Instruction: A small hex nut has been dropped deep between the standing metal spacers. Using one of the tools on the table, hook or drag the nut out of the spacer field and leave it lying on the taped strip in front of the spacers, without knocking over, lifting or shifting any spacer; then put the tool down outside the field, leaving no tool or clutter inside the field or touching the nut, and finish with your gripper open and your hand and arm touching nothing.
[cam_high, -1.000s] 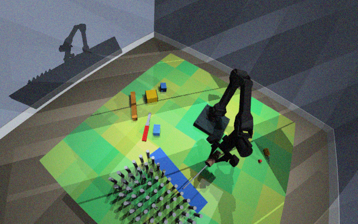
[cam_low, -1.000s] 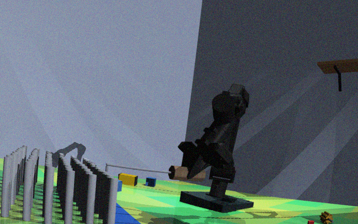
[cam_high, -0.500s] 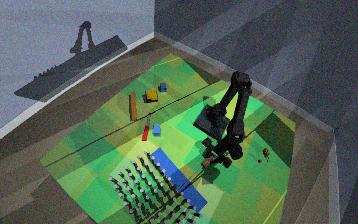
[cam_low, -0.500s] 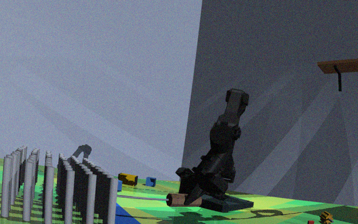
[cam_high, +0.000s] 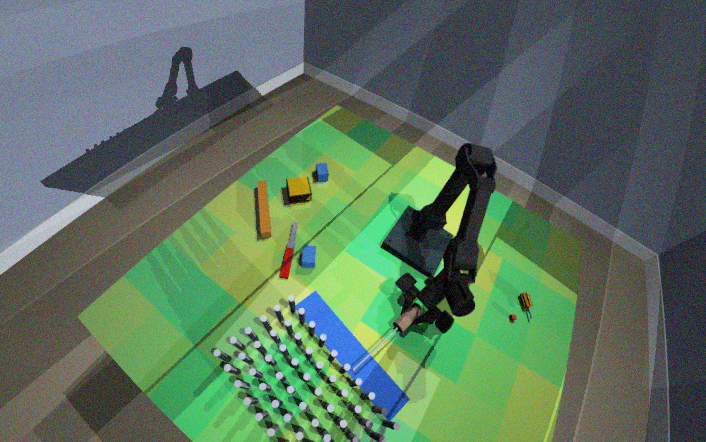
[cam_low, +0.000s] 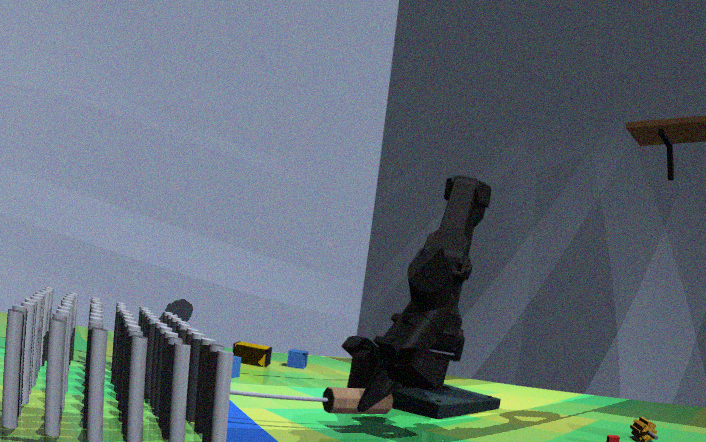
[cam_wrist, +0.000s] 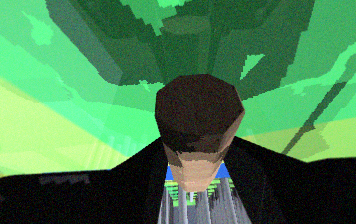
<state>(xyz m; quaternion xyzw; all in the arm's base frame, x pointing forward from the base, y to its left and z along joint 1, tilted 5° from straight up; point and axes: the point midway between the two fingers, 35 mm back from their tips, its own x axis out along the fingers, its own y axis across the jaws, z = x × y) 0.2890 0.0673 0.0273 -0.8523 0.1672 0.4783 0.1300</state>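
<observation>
The blue taped strip lies 15 cm ahead of my gripper tip, 11 cm to the right of it and 3 cm below it. Round my gripper tip: red-handled tool (6 cm behind, 41 cm to the right, 2 cm below); then red cube (16 cm behind, 34 cm to the left, 2 cm below); then metal rod tool (9 cm ahead, 4 cm to the right).
</observation>
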